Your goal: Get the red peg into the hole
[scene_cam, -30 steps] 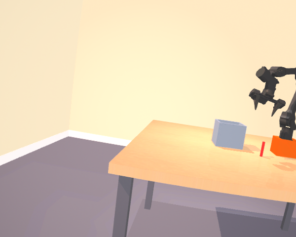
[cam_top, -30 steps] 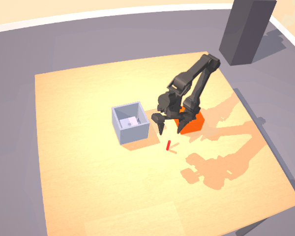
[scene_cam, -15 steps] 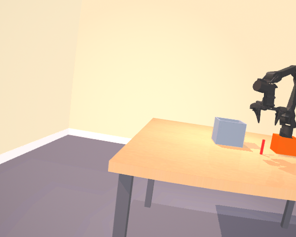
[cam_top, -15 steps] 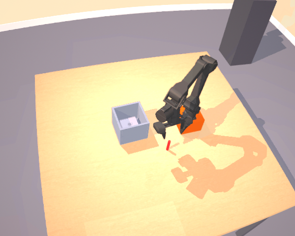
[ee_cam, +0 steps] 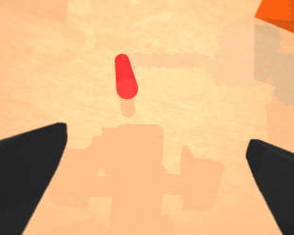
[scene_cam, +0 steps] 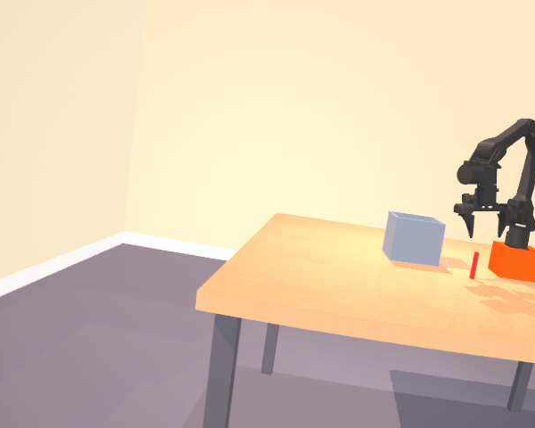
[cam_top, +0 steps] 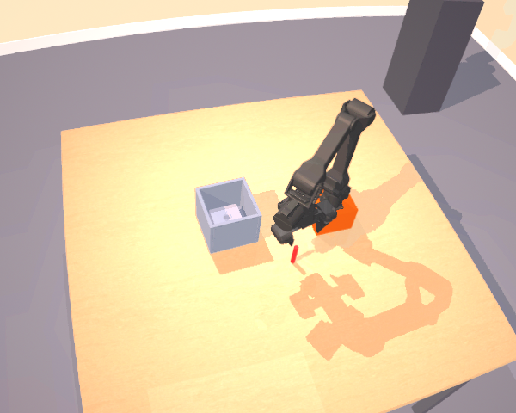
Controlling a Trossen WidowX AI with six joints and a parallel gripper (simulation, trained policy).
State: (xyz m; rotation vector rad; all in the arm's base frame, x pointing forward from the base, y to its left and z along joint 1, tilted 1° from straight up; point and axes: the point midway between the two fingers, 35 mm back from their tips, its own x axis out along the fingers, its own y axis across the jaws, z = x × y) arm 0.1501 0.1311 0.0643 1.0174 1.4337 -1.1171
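My gripper tip is now 10 mm short of the red peg, 10 mm to the left of it and 90 mm above it.
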